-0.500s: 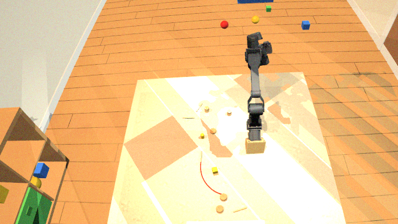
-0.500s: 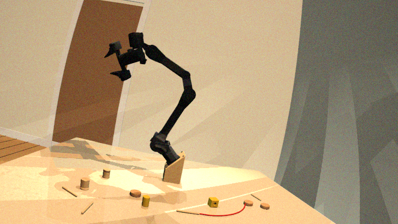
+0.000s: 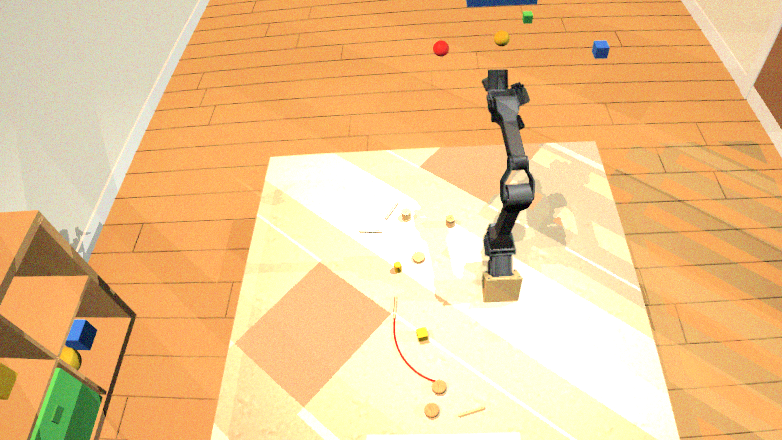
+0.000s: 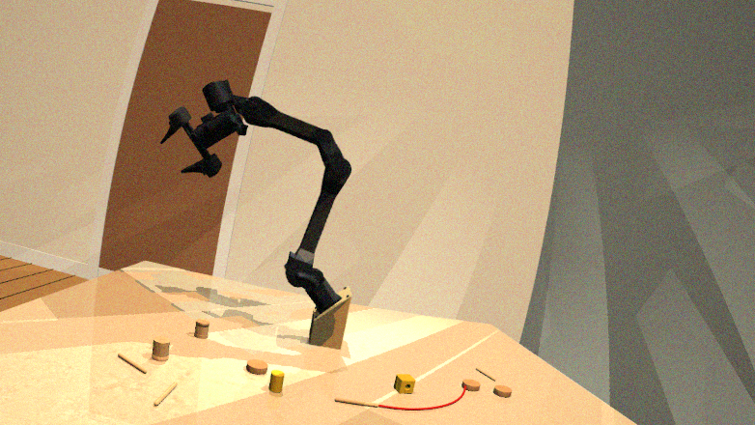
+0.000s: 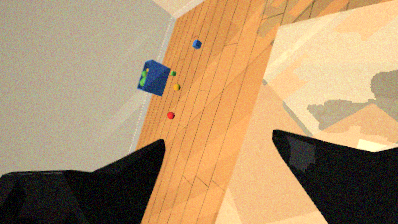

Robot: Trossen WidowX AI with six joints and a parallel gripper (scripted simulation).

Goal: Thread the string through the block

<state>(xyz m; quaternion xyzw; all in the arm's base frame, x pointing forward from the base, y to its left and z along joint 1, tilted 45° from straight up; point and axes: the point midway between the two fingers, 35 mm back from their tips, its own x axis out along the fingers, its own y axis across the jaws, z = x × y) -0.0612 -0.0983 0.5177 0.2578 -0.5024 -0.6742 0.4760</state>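
Now: the yellow wooden block 580 mm to the left of my gripper tip, 360 mm ahead of it and 350 mm below it. The rest, counted from my gripper tip: thin wooden stick 490 mm to the left, 440 mm ahead, 360 mm below; then yellow cylinder 410 mm ahead, 350 mm below, 340 mm to the left; then wooden cylinder 360 mm ahead, 350 mm below, 120 mm to the left.
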